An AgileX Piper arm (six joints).
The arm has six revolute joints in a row. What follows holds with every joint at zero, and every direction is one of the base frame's.
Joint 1 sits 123.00 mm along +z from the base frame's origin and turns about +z.
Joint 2 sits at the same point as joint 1 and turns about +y.
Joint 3 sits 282.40 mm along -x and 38.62 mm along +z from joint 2 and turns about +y.
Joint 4 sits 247.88 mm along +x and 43.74 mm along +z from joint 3 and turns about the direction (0.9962, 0, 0.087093).
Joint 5 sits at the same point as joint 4 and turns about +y.
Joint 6 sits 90.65 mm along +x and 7.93 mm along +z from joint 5 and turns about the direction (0.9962, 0, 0.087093).
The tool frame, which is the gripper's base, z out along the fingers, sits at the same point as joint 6; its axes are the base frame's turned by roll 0.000, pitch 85.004 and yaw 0.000 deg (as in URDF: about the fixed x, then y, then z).
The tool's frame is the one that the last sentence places.
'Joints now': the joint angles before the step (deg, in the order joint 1, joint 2, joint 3, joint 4, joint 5, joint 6). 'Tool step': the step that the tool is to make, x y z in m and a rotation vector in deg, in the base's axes. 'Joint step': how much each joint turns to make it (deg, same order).
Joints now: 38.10, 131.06, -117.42, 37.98, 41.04, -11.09
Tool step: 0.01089, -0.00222, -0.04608, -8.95, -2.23, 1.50
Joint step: -0.12, 4.53, 0.01, -8.08, -0.64, -0.65
